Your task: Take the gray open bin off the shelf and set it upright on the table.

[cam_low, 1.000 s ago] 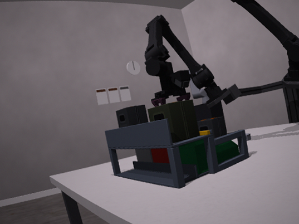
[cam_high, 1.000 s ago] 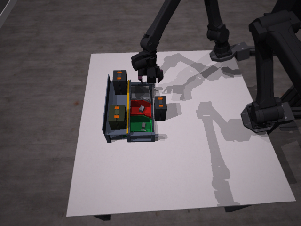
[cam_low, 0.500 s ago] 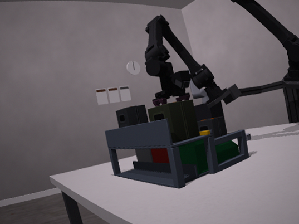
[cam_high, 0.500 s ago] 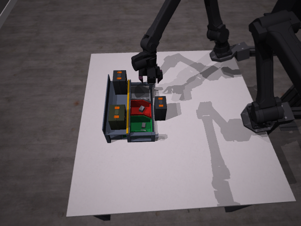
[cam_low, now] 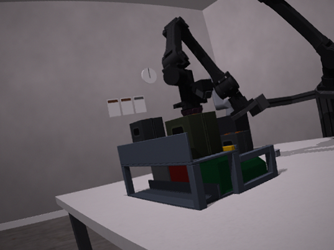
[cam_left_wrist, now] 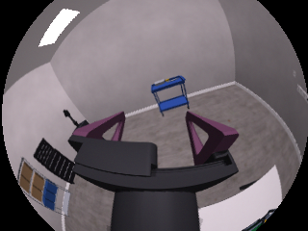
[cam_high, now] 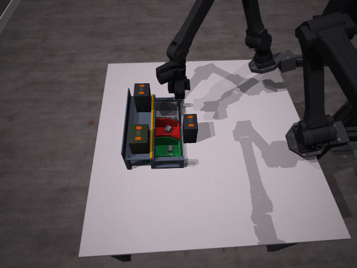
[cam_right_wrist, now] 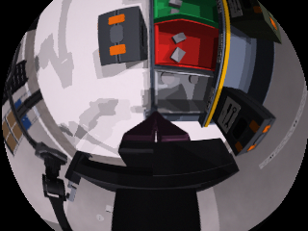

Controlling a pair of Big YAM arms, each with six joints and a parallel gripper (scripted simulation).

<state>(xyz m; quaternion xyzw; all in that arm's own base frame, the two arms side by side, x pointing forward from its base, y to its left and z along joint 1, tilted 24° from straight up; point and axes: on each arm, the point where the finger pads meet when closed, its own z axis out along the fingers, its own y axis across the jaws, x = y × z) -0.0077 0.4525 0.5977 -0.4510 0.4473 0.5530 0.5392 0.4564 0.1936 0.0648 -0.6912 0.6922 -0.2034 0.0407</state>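
The gray bin is 13 cm below my right hand, 8 cm ahead of it and 1 cm to the right of it. The rest, counted from my right hand: green bin (21 cm to the left, 13 cm below, 11 cm ahead); red bin (13 cm below, 10 cm to the left, 10 cm ahead); shelf (12 cm ahead, 10 cm to the left, 10 cm below).
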